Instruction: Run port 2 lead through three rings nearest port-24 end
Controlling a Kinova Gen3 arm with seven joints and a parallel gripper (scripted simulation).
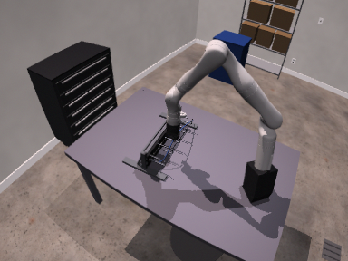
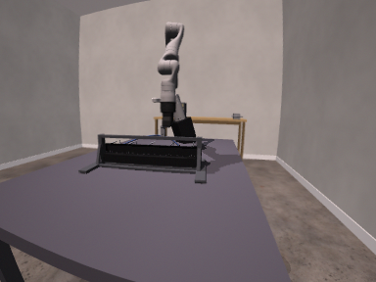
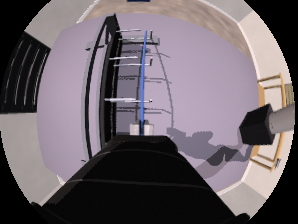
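Right now my hand is 10 cm short of the black rack, 5 cm to the left of it and 6 cm above it.
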